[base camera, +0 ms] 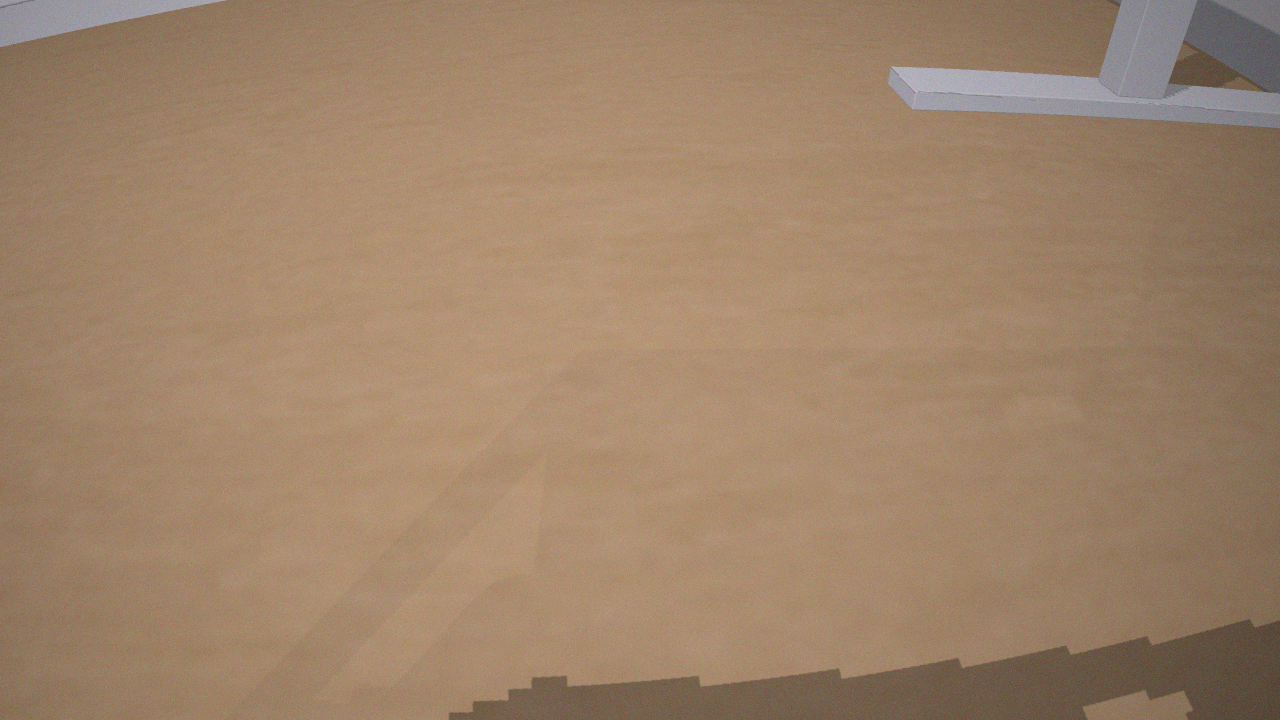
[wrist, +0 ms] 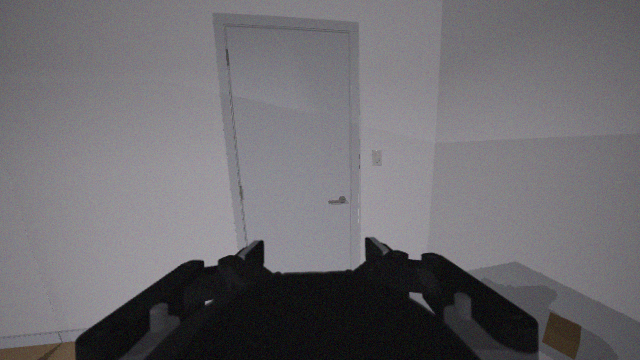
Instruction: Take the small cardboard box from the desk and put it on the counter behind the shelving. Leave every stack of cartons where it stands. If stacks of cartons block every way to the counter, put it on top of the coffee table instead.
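Frame: origin at the arm's base, x ahead, y left, z up, level; millimetres.
Where they show: gripper, fingertip midpoint: (wrist: 314, 250).
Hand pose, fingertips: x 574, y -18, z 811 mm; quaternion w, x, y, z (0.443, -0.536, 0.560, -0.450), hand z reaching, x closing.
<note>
Each offset is from my fingertips to the top centre of the thing. "spot": to the spot under its first point. Level surfaces: height alone.
A small brown cardboard box @(dx +225, dy -710, dz -437 mm) (wrist: 562, 335) shows at the lower right of the wrist view, on the grey desk top @(dz -487 mm) (wrist: 575, 301). It is to the right of my gripper, and the gripper's right finger linkage stands close beside it in the picture. My gripper (wrist: 314, 250) is open, with no object between its fingertips. A white leg with a long foot bar (base camera: 1002, 87), which looks like the desk's, stands at the upper right of the base view. The counter, the shelving, the coffee table and the carton stacks do not show in either view.
A closed grey door (wrist: 295, 150) with a lever handle @(spot: dx +1084, dy -194, dz -275 mm) (wrist: 338, 200) is ahead in the wrist view, with a wall switch @(dx +1174, dy -503, dz +70 mm) (wrist: 376, 158) to its right. A room corner is further right. A white edge (base camera: 80, 19) crosses the base view's upper left. Shadows lie on the wooden floor @(dz -1207 mm) (base camera: 626, 223).
</note>
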